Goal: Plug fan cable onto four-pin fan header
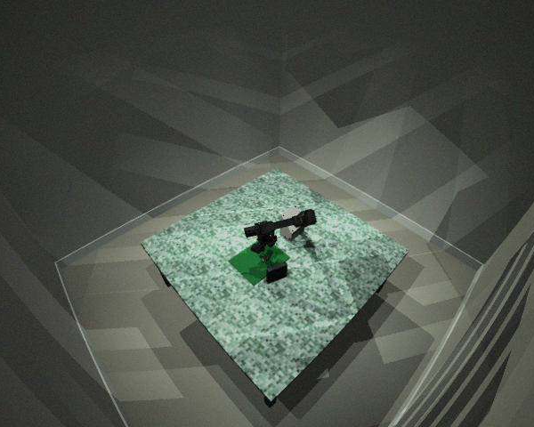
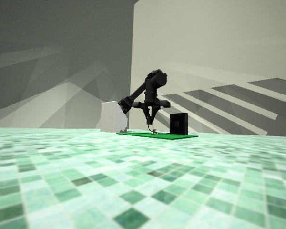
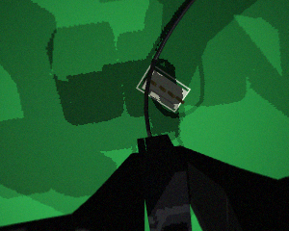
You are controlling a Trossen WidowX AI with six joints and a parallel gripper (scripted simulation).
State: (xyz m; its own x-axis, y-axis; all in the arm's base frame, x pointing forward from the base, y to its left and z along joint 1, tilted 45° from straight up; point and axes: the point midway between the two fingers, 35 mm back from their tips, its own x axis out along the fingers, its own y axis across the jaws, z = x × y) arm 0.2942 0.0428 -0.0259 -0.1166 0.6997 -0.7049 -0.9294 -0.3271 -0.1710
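The header key is 5 cm below my gripper tip and 2 cm to the left of it. Also, from my gripper tip: white four-pin fan header (6 cm below, 3 cm to the left, 1 cm ahead); green board (8 cm below, 4 cm ahead, 1 cm to the left); black plug (1 cm to the right, 1 cm above).
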